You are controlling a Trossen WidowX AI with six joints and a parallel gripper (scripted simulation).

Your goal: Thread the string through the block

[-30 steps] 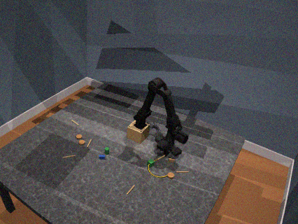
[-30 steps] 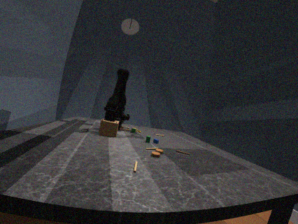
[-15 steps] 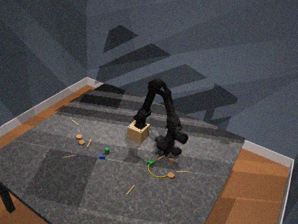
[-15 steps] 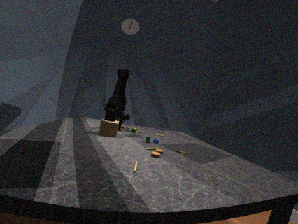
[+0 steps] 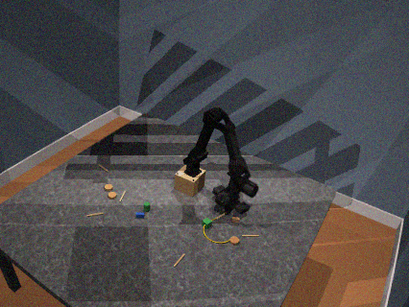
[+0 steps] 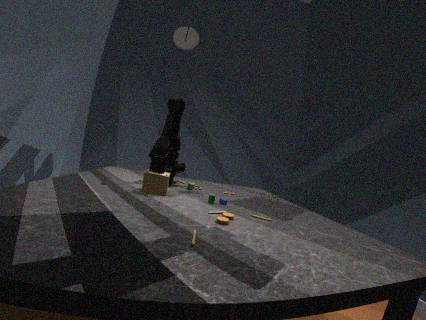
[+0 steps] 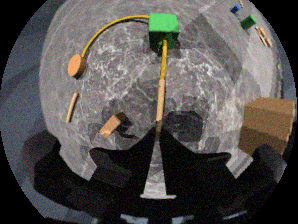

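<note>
The thin wooden stick lies 40 mm ahead of my gripper tip, 10 mm to the right of it and 10 mm above it. From my gripper tip the other things lie so: round wooden button 120 mm ahead, 130 mm to the left, 10 mm above; green block 130 mm ahead, 20 mm to the right, 20 mm above; small wooden piece 20 mm ahead, 60 mm to the left, 10 mm above.
</note>
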